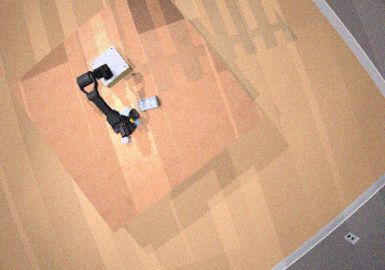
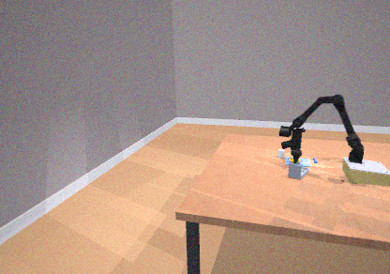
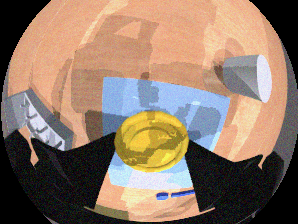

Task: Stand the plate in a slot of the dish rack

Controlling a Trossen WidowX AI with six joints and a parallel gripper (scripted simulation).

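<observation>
Right now my gripper tip is 20 mm to the left of the light blue mat and 20 mm past it. From my gripper tip the other things lie so: yellow plate 10 mm above; then blue spoon 120 mm behind, 70 mm to the right; then white cup 90 mm ahead, 80 mm to the right, 20 mm above.
</observation>
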